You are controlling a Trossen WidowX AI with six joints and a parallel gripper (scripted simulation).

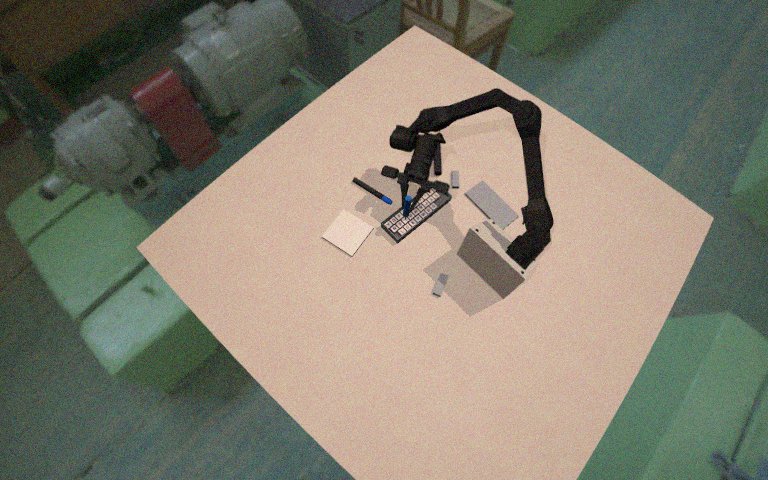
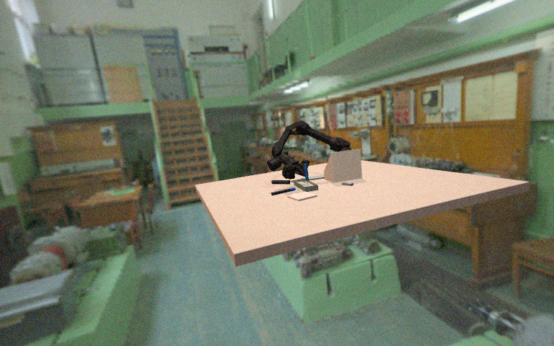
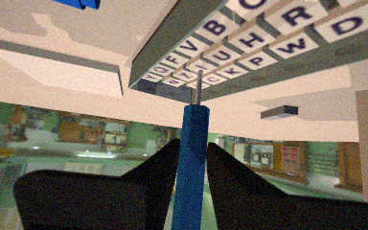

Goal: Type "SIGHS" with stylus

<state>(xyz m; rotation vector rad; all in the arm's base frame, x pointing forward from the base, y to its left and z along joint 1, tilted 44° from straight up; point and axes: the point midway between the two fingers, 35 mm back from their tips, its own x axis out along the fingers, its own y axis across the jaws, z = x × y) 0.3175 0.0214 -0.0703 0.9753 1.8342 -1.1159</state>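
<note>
The stylus lies 1 cm below my gripper tip. The rest, counted from my gripper tip: stylus tip: 5 cm below; pale square pad: 9 cm ahead, 14 cm to the left, 7 cm below; pen: 11 cm ahead, 6 cm below.
</note>
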